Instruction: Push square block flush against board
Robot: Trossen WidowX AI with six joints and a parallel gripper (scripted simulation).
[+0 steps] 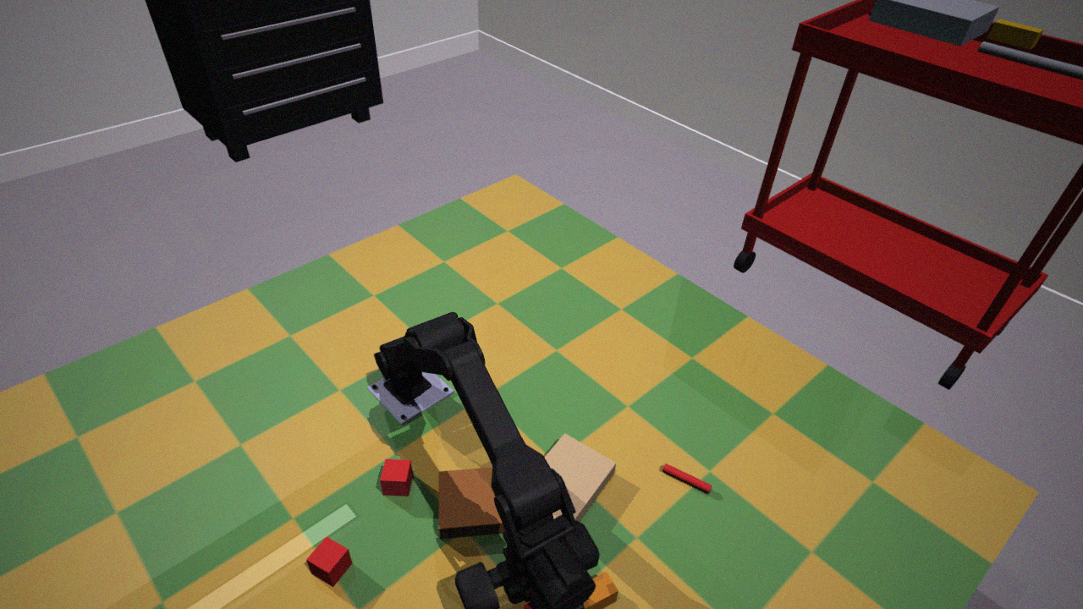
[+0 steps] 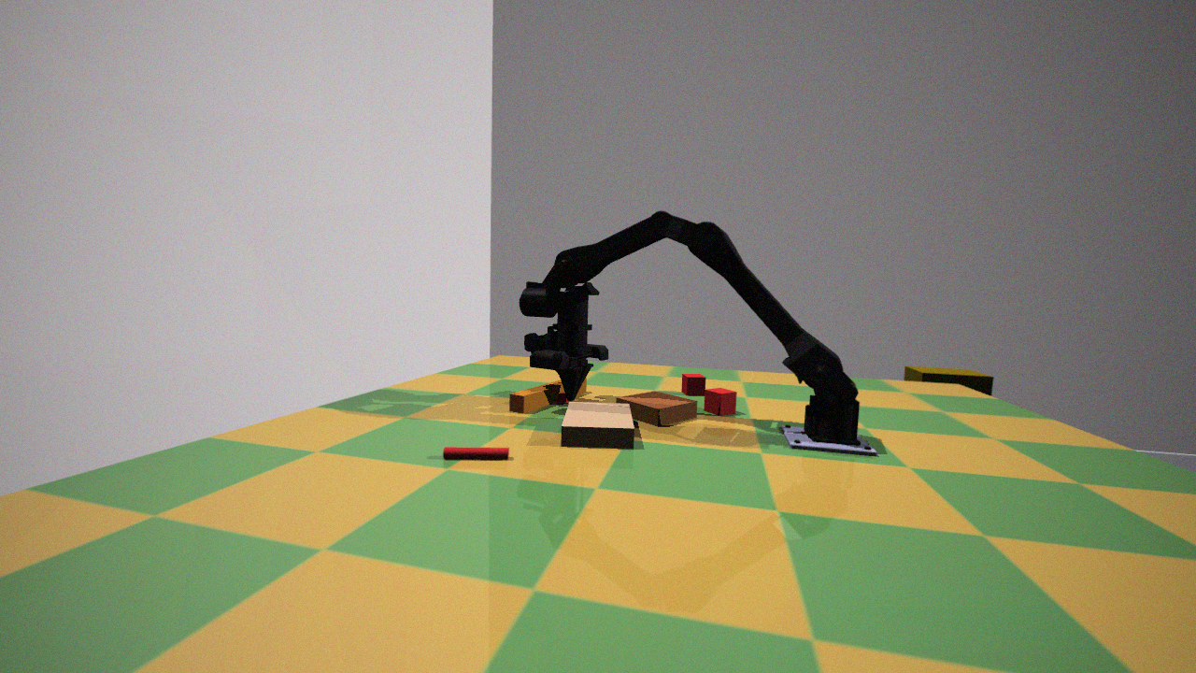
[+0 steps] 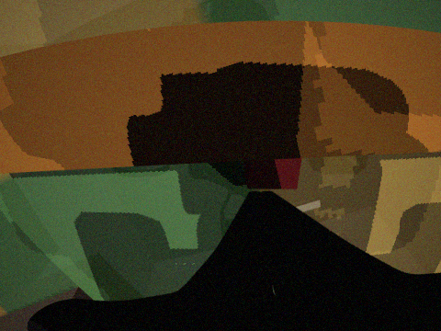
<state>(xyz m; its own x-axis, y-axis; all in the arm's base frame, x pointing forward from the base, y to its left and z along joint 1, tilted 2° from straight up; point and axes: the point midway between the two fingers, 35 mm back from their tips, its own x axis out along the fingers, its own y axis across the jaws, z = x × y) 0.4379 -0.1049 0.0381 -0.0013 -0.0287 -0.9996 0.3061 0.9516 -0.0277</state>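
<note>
My gripper tip is now 40 mm short of the orange bar, 10 mm to the left of it and 10 mm below it. Round my gripper tip: brown square block 170 mm behind, 40 mm to the left, 10 mm above; then tan board 170 mm to the left, 90 mm behind, 10 mm above; then red rod 330 mm to the left, 30 mm ahead.
</note>
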